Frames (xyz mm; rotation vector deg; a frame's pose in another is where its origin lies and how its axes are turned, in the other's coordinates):
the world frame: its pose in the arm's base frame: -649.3 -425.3 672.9 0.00 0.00 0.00
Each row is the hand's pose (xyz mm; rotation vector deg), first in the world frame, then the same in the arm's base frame.
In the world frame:
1: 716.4 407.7 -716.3 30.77 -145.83 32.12
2: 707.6 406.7 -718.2 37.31 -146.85 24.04
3: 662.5 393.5 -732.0 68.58 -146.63 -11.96
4: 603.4 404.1 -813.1 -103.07 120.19 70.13
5: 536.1 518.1 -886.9 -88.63 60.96 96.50
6: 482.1 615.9 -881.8 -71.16 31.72 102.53
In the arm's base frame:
1: 67.1 -17.6 -43.4 30.77 -145.83 32.12
2: 58.3 -18.6 -45.3 37.31 -146.85 24.04
3: 13.2 -31.8 -59.1 68.58 -146.63 -11.96
4: -45.9 -21.2 -140.2 -103.07 120.19 70.13
5: -113.2 92.8 -214.0 -88.63 60.96 96.50
6: -167.2 190.6 -208.9 -71.16 31.72 102.53

